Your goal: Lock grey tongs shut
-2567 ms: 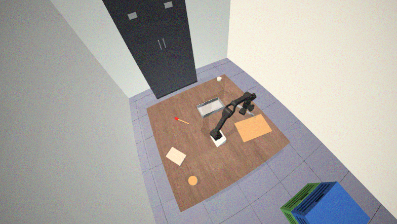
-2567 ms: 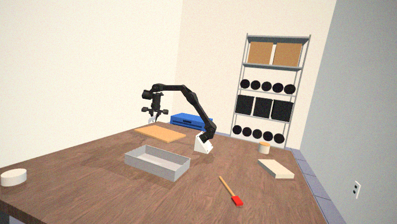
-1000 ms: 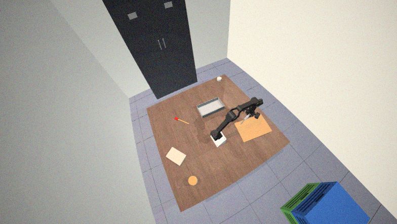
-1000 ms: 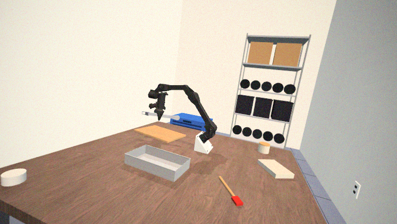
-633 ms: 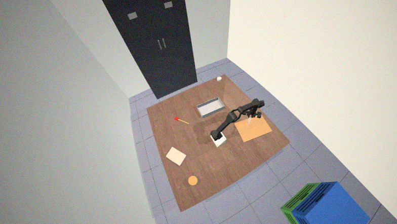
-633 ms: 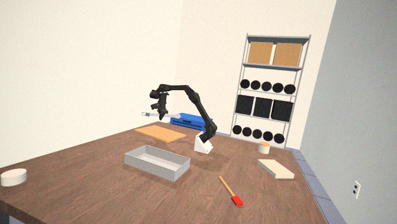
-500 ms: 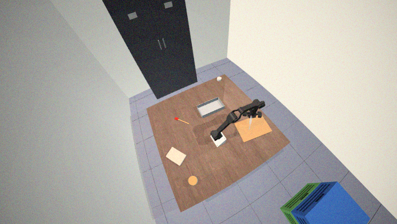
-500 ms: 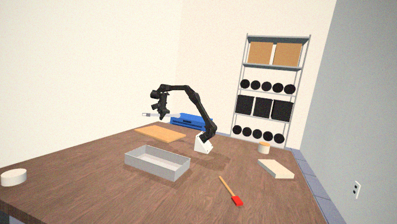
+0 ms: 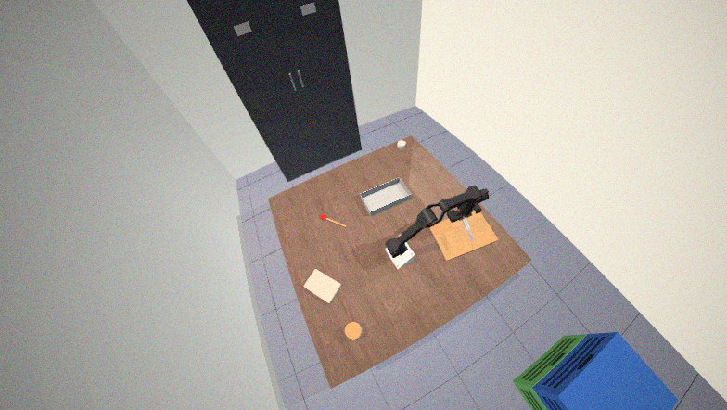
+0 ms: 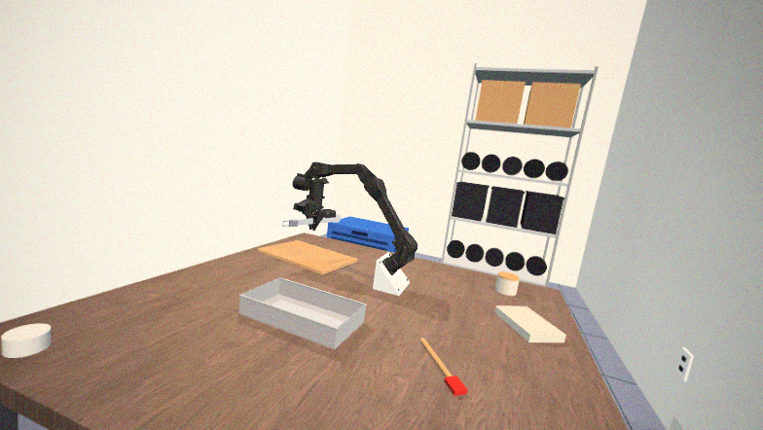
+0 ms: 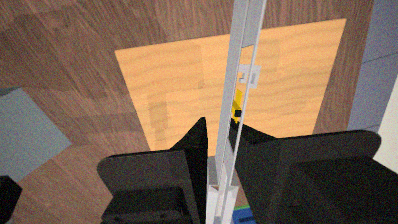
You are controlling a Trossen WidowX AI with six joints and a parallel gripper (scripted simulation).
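Now: the orange wooden board 13 cm below my gripper tip, 5 cm behind it and 3 cm to the right of it. The rest, counted from my gripper tip: red spatula (64 cm to the left, 48 cm ahead, 13 cm below); then grey roasting tin (43 cm ahead, 24 cm to the left, 11 cm below); then white round dish (82 cm ahead, 15 cm to the right, 12 cm below).
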